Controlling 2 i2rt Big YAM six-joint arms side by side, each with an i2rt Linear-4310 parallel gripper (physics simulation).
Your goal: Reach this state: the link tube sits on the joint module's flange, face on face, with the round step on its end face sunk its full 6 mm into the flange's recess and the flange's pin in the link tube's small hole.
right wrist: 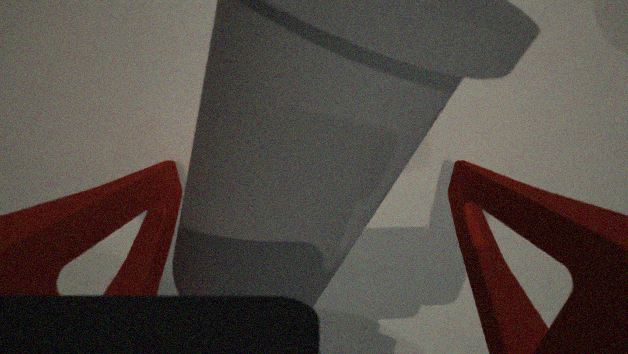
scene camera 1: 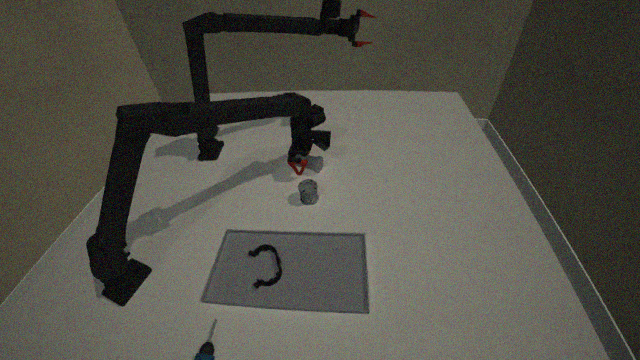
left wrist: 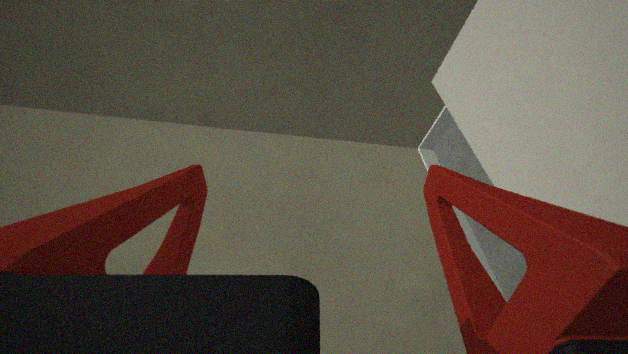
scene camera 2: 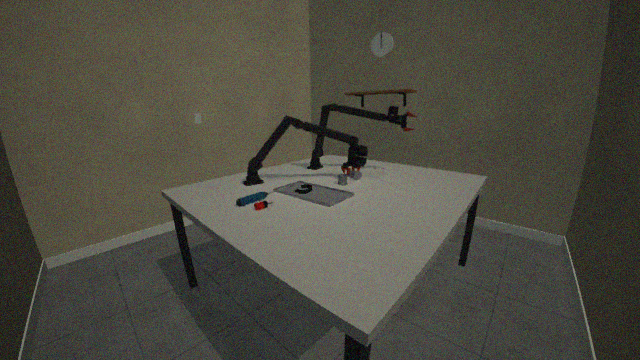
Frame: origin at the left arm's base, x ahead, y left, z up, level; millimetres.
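Seen in the pictures: left gripper, fingertip midpoint: (scene camera 1: 373, 30) (left wrist: 315, 177) (scene camera 2: 416, 123); right gripper, fingertip midpoint: (scene camera 1: 301, 167) (scene camera 2: 350, 177); left arm's base, origin of the base link: (scene camera 1: 211, 151) (scene camera 2: 315, 167); right arm's base, origin of the base link: (scene camera 1: 128, 282) (scene camera 2: 253, 183).
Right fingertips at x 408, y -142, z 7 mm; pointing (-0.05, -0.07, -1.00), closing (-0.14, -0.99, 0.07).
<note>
Offsets run from my right fingertips to a thing's top centre. "spot": to the spot under its first point.
The grey link tube {spot: dx +58, dy -36, dz +41 mm} (scene camera 1: 316, 164) (scene camera 2: 356, 175) (right wrist: 300, 150) lies on its side on the table, its wider collar at the upper right in the right wrist view. The grey joint module {dx +32, dy -153, dz +56 mm} (scene camera 1: 308, 192) (scene camera 2: 342, 180) stands upright beside it, nearer scene camera 1, with dark holes on its top; tube and module are apart. My right gripper (scene camera 1: 299, 170) (scene camera 2: 351, 171) (right wrist: 314, 176) points down at the tube, open; the tube shows between its fingers, close by the left finger and with a gap at the right one. My left gripper (scene camera 1: 372, 30) (scene camera 2: 413, 122) (left wrist: 315, 177) is open, empty and high above the table.
A shallow grey tray {dx -19, dy -406, dz +9 mm} (scene camera 1: 330, 270) (scene camera 2: 330, 197) lies nearer scene camera 1 than the module, holding a black C-shaped part {spot: dx -39, dy -410, dz +18 mm} (scene camera 1: 279, 265) (scene camera 2: 310, 188). A blue-handled screwdriver {spot: dx -180, dy -621, dz +28 mm} (scene camera 1: 205, 352) (scene camera 2: 252, 198) and a red-handled tool {dx -75, dy -712, dz +27 mm} (scene camera 2: 260, 205) lie beyond the tray's near side.
</note>
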